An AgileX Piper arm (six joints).
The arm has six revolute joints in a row. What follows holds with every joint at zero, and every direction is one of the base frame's.
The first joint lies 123 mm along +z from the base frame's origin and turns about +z.
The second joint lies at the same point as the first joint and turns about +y.
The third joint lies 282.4 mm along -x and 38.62 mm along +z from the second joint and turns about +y.
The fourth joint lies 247.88 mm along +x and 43.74 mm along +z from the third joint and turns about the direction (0.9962, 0, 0.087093).
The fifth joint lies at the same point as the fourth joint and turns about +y.
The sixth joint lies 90.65 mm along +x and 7.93 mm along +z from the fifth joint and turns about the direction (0.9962, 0, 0.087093).
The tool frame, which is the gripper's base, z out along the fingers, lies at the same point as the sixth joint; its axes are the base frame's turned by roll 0, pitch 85.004 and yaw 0 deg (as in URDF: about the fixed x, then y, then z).
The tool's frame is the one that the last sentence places.
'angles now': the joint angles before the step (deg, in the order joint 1, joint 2, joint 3, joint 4, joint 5, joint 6). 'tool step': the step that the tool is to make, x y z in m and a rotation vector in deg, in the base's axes. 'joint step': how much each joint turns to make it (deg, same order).
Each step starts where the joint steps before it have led.
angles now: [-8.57 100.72 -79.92 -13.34 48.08 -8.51]
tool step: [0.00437 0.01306 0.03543 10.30 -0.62 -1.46]
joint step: [0.00 -0.08 -8.53 11.80 9.34 -2.31]
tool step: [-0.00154 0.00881 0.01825 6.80 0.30 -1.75]
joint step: [0.00 -0.22 -4.00 6.07 5.49 1.50]
